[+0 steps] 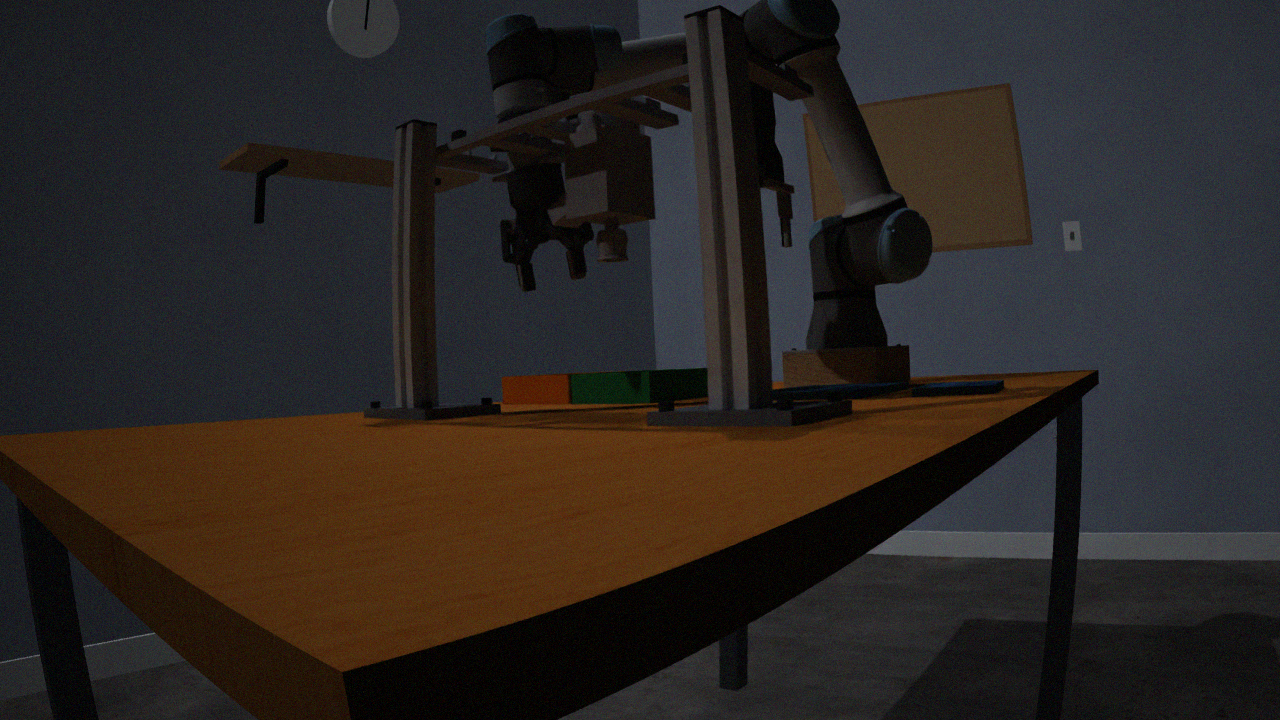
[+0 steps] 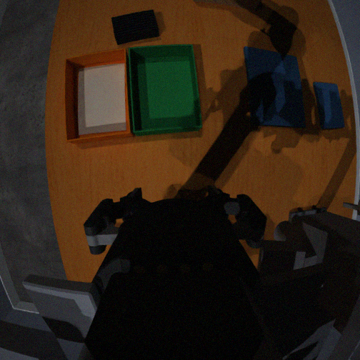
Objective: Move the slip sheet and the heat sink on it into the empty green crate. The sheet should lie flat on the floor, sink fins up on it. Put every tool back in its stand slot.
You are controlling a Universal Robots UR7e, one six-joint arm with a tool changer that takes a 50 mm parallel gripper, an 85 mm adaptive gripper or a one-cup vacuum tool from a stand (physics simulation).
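Frame: origin at the arm's base, x ahead, y right, z down, level; metres.
Seen in the pictures: hand, its tool point: [image 1: 530, 157]; arm's base, origin of its link: [image 1: 847, 348].
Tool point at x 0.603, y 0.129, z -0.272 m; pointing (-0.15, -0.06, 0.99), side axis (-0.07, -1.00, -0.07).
Note:
Offsets run from my tool point to a thing's top centre. "*": to the spot under its first point.
The slip sheet [image 2: 102, 95] is pale and lies flat inside the orange crate @[dz +0.294, dx -0.204, dy +0.152 m] [image 1: 535, 389] [image 2: 71, 100]. The heat sink [image 2: 135, 27] is black and ribbed; it lies on the table beyond the crates, apart from the sheet. The green crate @[dz +0.294, dx -0.224, dy +0.011 m] [image 1: 608, 386] [image 2: 165, 85] stands beside the orange crate and holds nothing. My gripper [image 1: 551, 270] [image 2: 176, 194], the adaptive one, is open and empty. It hangs high at the left part of the tool stand [image 1: 414, 268]; whether it sits in a slot, I cannot tell.
The boxy vacuum tool @[* dz +0.087, dx +0.065, dy -0.208 m] [image 1: 608, 183] hangs from the stand beside my gripper. A slim tool @[* dz +0.144, dx -0.008, dy -0.385 m] [image 1: 785, 219] hangs behind the right post @[* dz +0.209, dx +0.145, dy -0.421 m] [image 1: 729, 268]. A large blue plate [image 2: 295, 102] and a small blue plate @[dz +0.327, dx -0.268, dy -0.477 m] [image 1: 957, 387] [image 2: 328, 106] lie on the table.

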